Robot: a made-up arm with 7 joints. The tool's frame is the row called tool. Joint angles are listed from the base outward.
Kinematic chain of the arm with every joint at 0, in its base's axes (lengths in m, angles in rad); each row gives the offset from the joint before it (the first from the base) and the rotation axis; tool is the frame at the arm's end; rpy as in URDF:
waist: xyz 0 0 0.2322 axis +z
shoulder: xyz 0 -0.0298 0.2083 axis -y
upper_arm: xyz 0 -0.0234 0.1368 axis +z
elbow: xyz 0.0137 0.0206 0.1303 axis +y
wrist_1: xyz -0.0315 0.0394 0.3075 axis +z
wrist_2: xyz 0 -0.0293 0.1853 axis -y
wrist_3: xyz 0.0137 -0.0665 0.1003 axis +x
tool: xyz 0 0 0 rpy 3.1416 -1.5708 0
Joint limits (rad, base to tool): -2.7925..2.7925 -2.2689..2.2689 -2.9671..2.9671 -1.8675..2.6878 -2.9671..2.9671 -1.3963..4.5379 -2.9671..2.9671
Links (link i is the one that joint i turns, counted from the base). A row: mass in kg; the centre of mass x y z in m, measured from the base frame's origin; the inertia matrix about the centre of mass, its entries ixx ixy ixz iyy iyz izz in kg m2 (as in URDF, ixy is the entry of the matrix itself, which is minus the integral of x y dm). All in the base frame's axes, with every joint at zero. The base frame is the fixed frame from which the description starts. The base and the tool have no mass.
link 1: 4.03; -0.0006 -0.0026 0.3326; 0.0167 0 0 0.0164 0.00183 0.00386
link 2: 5.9; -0.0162 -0.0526 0.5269; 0.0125 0 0 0.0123 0.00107 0.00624
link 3: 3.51; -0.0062 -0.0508 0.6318; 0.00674 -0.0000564 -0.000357 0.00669 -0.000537 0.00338
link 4: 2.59; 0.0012 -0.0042 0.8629; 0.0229 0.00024 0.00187 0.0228 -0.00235 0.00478
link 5: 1.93; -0.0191 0.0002 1.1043; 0.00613 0 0 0.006 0.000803 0.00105
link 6: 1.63; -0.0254 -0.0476 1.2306; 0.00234 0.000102 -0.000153 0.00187 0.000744 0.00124
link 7: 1.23; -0.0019 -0.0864 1.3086; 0.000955 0 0 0.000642 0 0.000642
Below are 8 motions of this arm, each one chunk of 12 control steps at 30 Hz.
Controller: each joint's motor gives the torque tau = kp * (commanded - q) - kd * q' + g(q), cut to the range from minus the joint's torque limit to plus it. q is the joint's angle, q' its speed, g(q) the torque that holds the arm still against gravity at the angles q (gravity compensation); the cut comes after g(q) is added. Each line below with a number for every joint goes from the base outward.
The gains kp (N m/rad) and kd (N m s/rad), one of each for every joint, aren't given. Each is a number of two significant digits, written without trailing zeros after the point. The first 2 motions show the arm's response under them.
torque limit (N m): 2.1 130 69 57 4.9 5 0.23
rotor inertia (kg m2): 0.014 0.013 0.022 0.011 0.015 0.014 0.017
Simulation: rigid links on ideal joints. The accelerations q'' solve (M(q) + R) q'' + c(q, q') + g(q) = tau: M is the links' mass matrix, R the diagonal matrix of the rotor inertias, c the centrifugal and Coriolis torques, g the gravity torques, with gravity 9.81 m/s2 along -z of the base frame. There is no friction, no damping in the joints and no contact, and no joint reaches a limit. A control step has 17 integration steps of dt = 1/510 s. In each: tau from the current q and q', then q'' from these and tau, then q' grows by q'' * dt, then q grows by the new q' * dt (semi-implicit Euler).
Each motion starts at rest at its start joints. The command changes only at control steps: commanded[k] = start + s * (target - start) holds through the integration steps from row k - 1 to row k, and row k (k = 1, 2, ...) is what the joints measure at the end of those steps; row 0 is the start. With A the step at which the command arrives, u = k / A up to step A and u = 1 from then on. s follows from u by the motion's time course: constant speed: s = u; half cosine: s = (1 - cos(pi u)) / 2; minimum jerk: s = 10 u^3 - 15 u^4 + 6 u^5; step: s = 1 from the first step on.
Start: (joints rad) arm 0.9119 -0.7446 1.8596 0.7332 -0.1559 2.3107 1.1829
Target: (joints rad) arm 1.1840 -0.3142 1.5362 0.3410 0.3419 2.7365 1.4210
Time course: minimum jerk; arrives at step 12
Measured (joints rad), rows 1 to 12:
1: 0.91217 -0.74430 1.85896 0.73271 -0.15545 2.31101 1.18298
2: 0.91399 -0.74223 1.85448 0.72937 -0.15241 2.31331 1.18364
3: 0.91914 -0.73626 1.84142 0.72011 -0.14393 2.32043 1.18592
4: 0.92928 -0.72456 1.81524 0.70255 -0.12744 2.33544 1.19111
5: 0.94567 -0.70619 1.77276 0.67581 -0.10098 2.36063 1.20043
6: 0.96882 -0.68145 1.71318 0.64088 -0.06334 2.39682 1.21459
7: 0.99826 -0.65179 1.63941 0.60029 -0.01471 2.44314 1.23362
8: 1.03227 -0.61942 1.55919 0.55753 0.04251 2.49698 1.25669
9: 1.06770 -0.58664 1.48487 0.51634 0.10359 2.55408 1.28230
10: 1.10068 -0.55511 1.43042 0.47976 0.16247 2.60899 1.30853
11: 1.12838 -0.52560 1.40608 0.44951 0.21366 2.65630 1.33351
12: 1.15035 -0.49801 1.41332 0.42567 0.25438 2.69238 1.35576
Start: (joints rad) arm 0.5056 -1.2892 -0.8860 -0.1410 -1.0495 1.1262 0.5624
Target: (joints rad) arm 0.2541 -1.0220 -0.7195 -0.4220 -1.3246 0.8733 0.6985
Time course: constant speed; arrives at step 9
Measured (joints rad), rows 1 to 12:
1: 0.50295 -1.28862 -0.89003 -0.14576 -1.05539 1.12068 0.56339
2: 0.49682 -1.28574 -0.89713 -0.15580 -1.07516 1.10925 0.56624
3: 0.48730 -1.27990 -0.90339 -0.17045 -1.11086 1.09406 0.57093
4: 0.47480 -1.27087 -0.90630 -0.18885 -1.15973 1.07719 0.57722
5: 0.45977 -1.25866 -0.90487 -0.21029 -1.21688 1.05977 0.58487
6: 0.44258 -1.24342 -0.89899 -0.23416 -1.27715 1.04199 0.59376
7: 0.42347 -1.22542 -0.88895 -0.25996 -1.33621 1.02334 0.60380
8: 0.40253 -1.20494 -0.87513 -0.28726 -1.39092 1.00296 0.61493
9: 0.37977 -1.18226 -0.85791 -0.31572 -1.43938 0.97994 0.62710
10: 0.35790 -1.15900 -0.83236 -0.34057 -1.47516 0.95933 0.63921
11: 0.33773 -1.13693 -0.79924 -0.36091 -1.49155 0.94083 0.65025
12: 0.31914 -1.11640 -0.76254 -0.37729 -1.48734 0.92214 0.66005
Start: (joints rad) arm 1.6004 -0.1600 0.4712 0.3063 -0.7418 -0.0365 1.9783
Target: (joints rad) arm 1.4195 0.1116 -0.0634 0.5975 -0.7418 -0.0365 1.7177
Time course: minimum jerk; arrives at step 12
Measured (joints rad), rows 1 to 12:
1: 1.60037 -0.15975 0.47046 0.30663 -0.74172 -0.03652 1.97822
2: 1.60013 -0.15806 0.46524 0.30893 -0.74131 -0.03656 1.97756
3: 1.59918 -0.15333 0.45015 0.31539 -0.74072 -0.03635 1.97525
4: 1.59685 -0.14434 0.42101 0.32792 -0.74087 -0.03516 1.96987
5: 1.59254 -0.13058 0.37688 0.34749 -0.74322 -0.03208 1.96007
6: 1.58827 -0.11234 0.31817 0.37353 -0.74840 -0.02701 1.94499
7: 1.58609 -0.09076 0.24889 0.40452 -0.75650 -0.02040 1.92452
8: 1.58568 -0.06753 0.17622 0.43816 -0.76652 -0.01325 1.89935
9: 1.58330 -0.04453 0.10838 0.47177 -0.77634 -0.00707 1.87094
10: 1.57303 -0.02343 0.05227 0.50267 -0.78327 -0.00362 1.84127
11: 1.54879 -0.00541 0.01220 0.52890 -0.78518 -0.00419 1.81250
12: 1.50995 0.00948 -0.01372 0.54991 -0.78086 -0.00937 1.78656

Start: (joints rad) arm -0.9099 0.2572 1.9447 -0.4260 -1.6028 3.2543 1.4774
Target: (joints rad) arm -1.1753 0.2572 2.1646 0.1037 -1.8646 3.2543 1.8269
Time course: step
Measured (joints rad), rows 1 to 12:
1: -0.83228 0.26835 1.94147 -0.36308 -1.66939 3.22978 1.47794
2: -0.73364 0.27366 1.97390 -0.25884 -1.77703 3.18598 1.48617
3: -0.68037 0.26900 2.05876 -0.17066 -1.85912 3.15392 1.50615
4: -0.66105 0.25866 2.14907 -0.10258 -1.89000 3.15371 1.53800
5: -0.66146 0.24788 2.20962 -0.05268 -1.87216 3.18811 1.58125
6: -0.67118 0.23988 2.23416 -0.01664 -1.82665 3.24319 1.63080
7: -0.68661 0.23518 2.23476 0.01001 -1.77607 3.29992 1.67840
8: -0.70884 0.23305 2.22547 0.03018 -1.73461 3.34433 1.71962
9: -0.73966 0.23268 2.21477 0.04549 -1.70809 3.37032 1.75293
10: -0.77962 0.23350 2.20575 0.05695 -1.69733 3.37793 1.77848
11: -0.82812 0.23517 2.19870 0.06535 -1.70079 3.37051 1.79722
12: -0.88390 0.23746 2.19306 0.07142 -1.71596 3.35251 1.81041

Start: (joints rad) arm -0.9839 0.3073 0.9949 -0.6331 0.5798 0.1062 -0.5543
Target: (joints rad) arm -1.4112 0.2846 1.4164 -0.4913 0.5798 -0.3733 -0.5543
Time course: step
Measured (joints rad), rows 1 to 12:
1: -1.01149 0.31783 1.06521 -0.62341 0.54196 0.07636 -0.55683
2: -1.06565 0.32696 1.18589 -0.61297 0.48299 0.01187 -0.55989
3: -1.11394 0.32893 1.29077 -0.59812 0.43559 -0.06075 -0.56152
4: -1.15219 0.32409 1.36990 -0.57905 0.41248 -0.13319 -0.56129
5: -1.18430 0.31512 1.43008 -0.55843 0.41330 -0.20282 -0.55935
6: -1.21345 0.30436 1.47623 -0.53860 0.43114 -0.26717 -0.55619
7: -1.24123 0.29337 1.50969 -0.52099 0.45765 -0.32329 -0.55248
8: -1.26841 0.28323 1.53037 -0.50648 0.48572 -0.36847 -0.54889
9: -1.29549 0.27470 1.53859 -0.49553 0.51050 -0.40085 -0.54594
10: -1.32247 0.26830 1.53555 -0.48802 0.52946 -0.41994 -0.54390
11: -1.34690 0.26445 1.52148 -0.48292 0.54270 -0.42749 -0.54277
12: -1.36818 0.26301 1.49915 -0.48000 0.55225 -0.42684 -0.54241

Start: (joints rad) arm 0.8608 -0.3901 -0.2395 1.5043 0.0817 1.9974 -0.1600
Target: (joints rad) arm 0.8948 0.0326 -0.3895 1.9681 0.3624 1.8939 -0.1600
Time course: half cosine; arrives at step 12
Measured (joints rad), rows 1 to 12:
1: 0.86188 -0.38903 -0.24071 1.50593 0.08121 1.99622 -0.15996
2: 0.86552 -0.38489 -0.24470 1.51221 0.07971 1.99188 -0.15985
3: 0.87206 -0.37611 -0.25159 1.52536 0.07755 1.98336 -0.15976
4: 0.88108 -0.36175 -0.26069 1.54652 0.07582 1.97069 -0.15978
5: 0.89185 -0.34146 -0.27100 1.57582 0.07604 1.95479 -0.16000
6: 0.90346 -0.31554 -0.28152 1.61242 0.07972 1.93713 -0.16045
7: 0.91490 -0.28481 -0.29141 1.65473 0.08819 1.91951 -0.16110
8: 0.92535 -0.25058 -0.30025 1.70062 0.10242 1.90376 -0.16190
9: 0.93386 -0.21457 -0.30764 1.74755 0.12291 1.89154 -0.16278
10: 0.93920 -0.17877 -0.31293 1.79280 0.14956 1.88403 -0.16363
11: 0.94060 -0.14521 -0.31602 1.83377 0.18181 1.88189 -0.16439
12: 0.93824 -0.11585 -0.31767 1.86801 0.21885 1.88531 -0.16497

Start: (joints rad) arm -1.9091 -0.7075 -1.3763 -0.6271 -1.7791 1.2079 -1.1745
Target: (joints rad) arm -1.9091 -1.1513 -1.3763 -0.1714 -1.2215 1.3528 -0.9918
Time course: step
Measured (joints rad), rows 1 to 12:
1: -1.86181 -0.75630 -1.30287 -0.55378 -1.72626 1.28206 -1.17339
2: -1.80095 -0.81158 -1.21613 -0.45858 -1.61771 1.34049 -1.16051
3: -1.75686 -0.85688 -1.15645 -0.38787 -1.47727 1.34947 -1.13749
4: -1.72479 -0.89468 -1.13462 -0.33675 -1.31986 1.33263 -1.11047
5: -1.70031 -0.92769 -1.14542 -0.29870 -1.17007 1.30768 -1.08325
6: -1.68136 -0.95766 -1.17820 -0.26933 -1.04959 1.28404 -1.05814
7: -1.66722 -0.98558 -1.22301 -0.24618 -0.97077 1.26584 -1.03640
8: -1.65753 -1.01185 -1.27215 -0.22795 -0.93653 1.25491 -1.01855
9: -1.65184 -1.03651 -1.31995 -0.21388 -0.94279 1.25222 -1.00458
10: -1.64954 -1.05941 -1.36253 -0.20333 -0.98133 1.25808 -0.99412
11: -1.65000 -1.08036 -1.39777 -0.19566 -1.04201 1.27180 -0.98665
12: -1.65266 -1.09921 -1.42503 -0.19022 -1.11457 1.29158 -0.98159

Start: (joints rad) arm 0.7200 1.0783 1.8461 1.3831 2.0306 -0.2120 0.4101
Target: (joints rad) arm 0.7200 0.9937 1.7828 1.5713 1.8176 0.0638 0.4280
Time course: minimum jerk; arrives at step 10
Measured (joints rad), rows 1 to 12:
1: 0.72011 1.07818 1.84610 1.38333 2.03073 -0.21181 0.41009
2: 0.72093 1.07741 1.84606 1.38496 2.03154 -0.21039 0.41002
3: 0.72346 1.07527 1.84578 1.38985 2.03320 -0.20563 0.40987
4: 0.72863 1.07130 1.84506 1.39954 2.03472 -0.19504 0.40973
5: 0.73674 1.06537 1.84378 1.41459 2.03401 -0.17664 0.40976
6: 0.74732 1.05784 1.84198 1.43429 2.02863 -0.14987 0.41018
7: 0.75915 1.04939 1.83989 1.45689 2.01669 -0.11591 0.41118
8: 0.77080 1.04097 1.83758 1.48015 1.99765 -0.07757 0.41291
9: 0.78070 1.03340 1.83530 1.50170 1.97243 -0.03857 0.41535
10: 0.78737 1.02708 1.83339 1.51966 1.94371 -0.00276 0.41831
11: 0.79015 1.02190 1.83189 1.53354 1.91518 0.02683 0.42138
12: 0.78916 1.01758 1.83053 1.54377 1.88997 0.04861 0.42417

